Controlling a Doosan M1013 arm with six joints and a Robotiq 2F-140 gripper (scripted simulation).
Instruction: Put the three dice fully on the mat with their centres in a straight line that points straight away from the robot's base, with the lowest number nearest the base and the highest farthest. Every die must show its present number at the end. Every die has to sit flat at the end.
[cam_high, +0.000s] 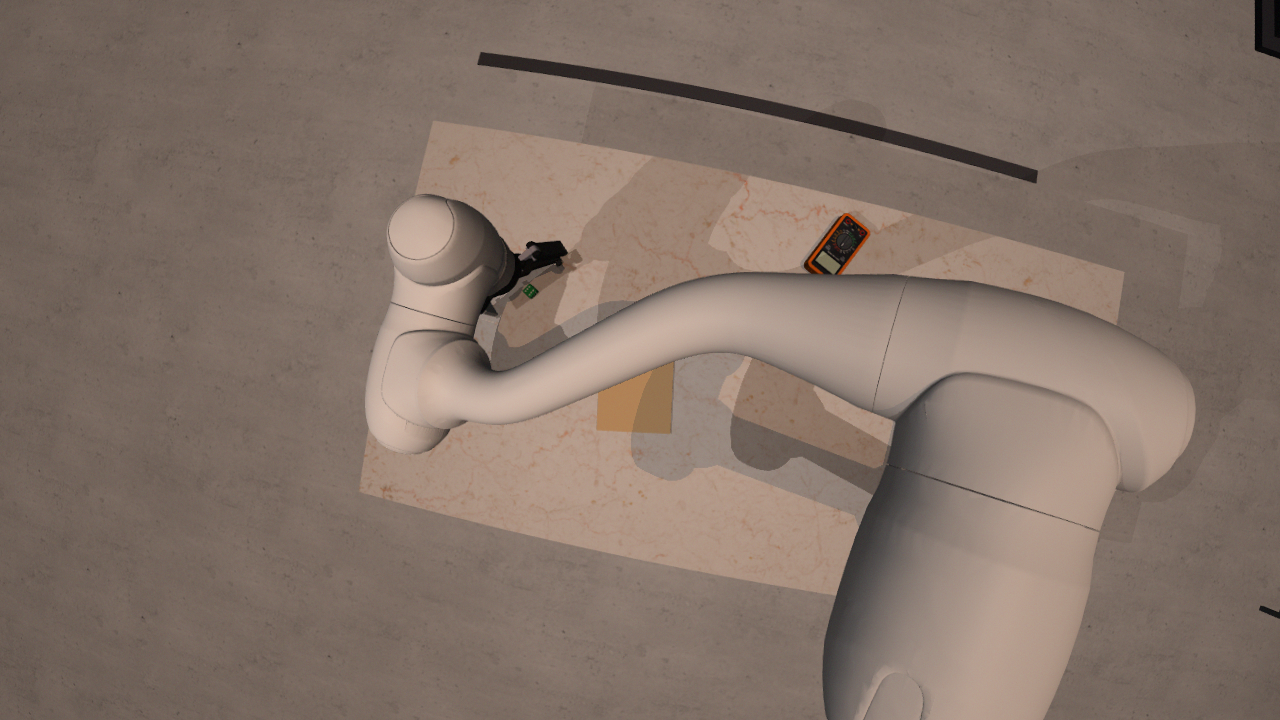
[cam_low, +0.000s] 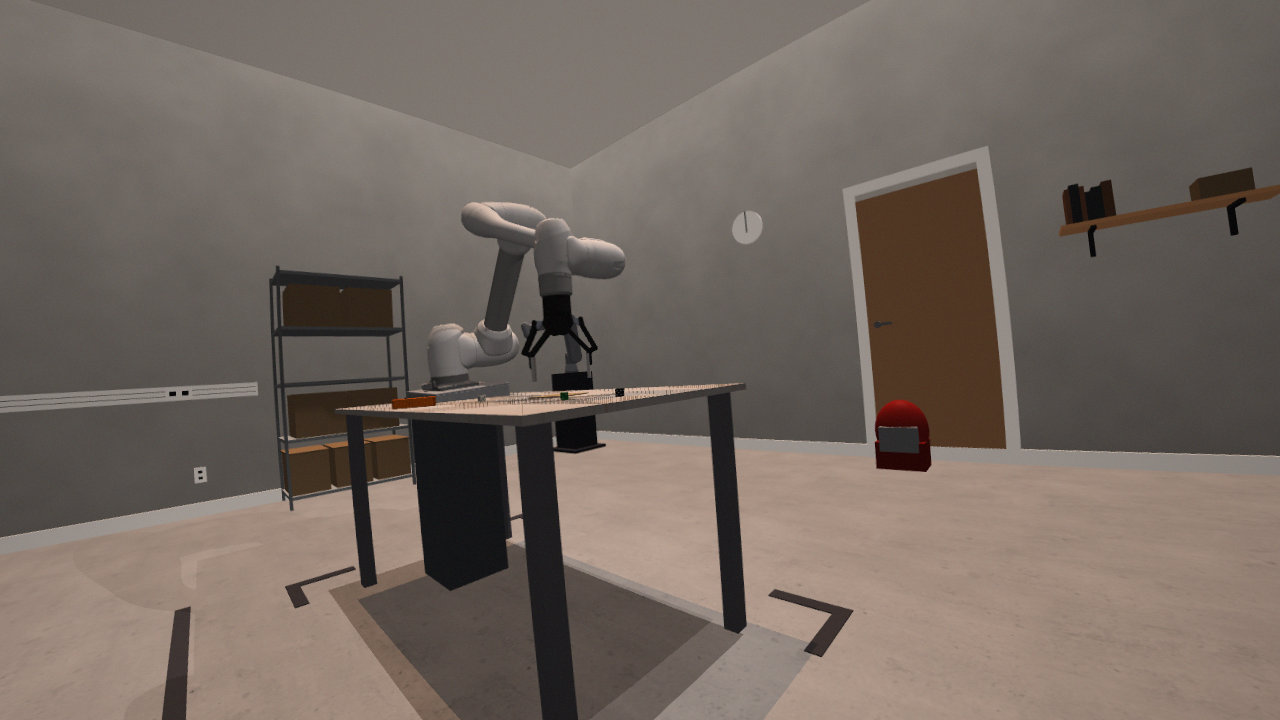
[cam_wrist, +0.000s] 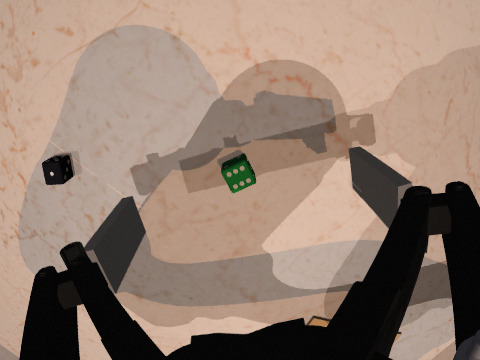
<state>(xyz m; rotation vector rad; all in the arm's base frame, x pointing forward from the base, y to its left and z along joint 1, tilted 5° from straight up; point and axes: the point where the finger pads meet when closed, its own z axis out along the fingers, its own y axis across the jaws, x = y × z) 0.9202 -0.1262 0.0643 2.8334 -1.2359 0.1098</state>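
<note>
My gripper is now 50 mm above the green die. The rest, counted from my hand: black die: 140 mm ahead, 80 mm to the left, 50 mm below; white die: 440 mm behind, 50 mm below; mat: 230 mm behind, 170 mm to the left, 60 mm below.
</note>
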